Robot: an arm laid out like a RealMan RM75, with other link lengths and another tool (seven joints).
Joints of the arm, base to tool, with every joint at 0 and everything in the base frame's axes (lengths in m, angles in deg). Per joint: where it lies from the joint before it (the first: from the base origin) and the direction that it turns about. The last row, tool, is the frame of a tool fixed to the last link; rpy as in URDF.
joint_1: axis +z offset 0 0 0.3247
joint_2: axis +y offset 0 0 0
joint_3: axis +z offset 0 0 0.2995
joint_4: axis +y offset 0 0 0
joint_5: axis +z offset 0 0 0.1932
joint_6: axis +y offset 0 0 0
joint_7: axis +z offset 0 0 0.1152
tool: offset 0.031 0.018 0.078 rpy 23.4 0 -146.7
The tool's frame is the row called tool.
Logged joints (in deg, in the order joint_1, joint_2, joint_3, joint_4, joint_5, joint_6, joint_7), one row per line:
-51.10 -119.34 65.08 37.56 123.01 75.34 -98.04
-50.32 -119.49 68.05 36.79 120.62 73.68 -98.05
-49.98 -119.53 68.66 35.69 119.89 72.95 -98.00
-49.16 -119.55 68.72 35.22 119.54 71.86 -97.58
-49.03 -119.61 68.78 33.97 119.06 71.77 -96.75
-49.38 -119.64 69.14 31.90 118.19 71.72 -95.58
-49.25 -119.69 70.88 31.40 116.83 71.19 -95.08
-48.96 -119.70 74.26 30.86 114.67 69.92 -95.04
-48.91 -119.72 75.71 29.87 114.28 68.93 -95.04
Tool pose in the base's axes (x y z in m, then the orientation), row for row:
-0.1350 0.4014 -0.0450 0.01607 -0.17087 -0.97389 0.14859
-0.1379 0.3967 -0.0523 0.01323 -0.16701 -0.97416 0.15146
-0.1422 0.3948 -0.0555 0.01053 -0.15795 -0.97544 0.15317
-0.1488 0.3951 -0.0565 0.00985 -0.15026 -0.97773 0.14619
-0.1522 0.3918 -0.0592 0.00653 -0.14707 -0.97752 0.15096
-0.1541 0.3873 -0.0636 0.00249 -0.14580 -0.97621 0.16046
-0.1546 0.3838 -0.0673 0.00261 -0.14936 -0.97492 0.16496
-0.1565 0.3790 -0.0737 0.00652 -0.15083 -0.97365 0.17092
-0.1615 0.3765 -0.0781 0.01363 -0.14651 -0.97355 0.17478
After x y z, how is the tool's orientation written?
As a quaternion, w x y z.
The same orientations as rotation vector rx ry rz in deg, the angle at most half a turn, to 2 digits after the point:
-30.45 -173.53 26.48
-29.81 -173.89 27.04
-28.24 -174.41 27.39
-26.88 -174.90 26.15
-26.36 -175.23 27.06
-26.20 -175.44 28.84
-26.84 -175.19 29.64
-27.04 -174.53 30.64
-26.15 -173.73 31.19

